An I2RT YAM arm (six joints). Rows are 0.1 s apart.
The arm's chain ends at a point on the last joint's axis. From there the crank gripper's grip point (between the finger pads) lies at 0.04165 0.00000 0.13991 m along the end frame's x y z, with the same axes.
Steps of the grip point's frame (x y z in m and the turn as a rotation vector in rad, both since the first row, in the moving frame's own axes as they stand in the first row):
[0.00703, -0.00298, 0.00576, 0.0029, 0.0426, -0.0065]
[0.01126, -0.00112, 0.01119, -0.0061, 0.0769, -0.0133]
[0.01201, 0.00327, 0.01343, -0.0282, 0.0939, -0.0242]
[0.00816, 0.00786, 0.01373, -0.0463, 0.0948, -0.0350]
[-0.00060, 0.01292, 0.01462, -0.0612, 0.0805, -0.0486]
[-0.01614, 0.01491, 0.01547, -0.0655, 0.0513, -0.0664]
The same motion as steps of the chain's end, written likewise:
[0.00111, -0.00229, 0.00766, 0.0029, 0.0426, -0.0065]
[0.00063, -0.00134, 0.01480, -0.0061, 0.0769, -0.0133]
[-0.00096, 0.00055, 0.01799, -0.0282, 0.0939, -0.0242]
[-0.00498, 0.00317, 0.01841, -0.0463, 0.0948, -0.0350]
[-0.01186, 0.00677, 0.01862, -0.0612, 0.0805, -0.0486]
[-0.02346, 0.00883, 0.01800, -0.0655, 0.0513, -0.0664]

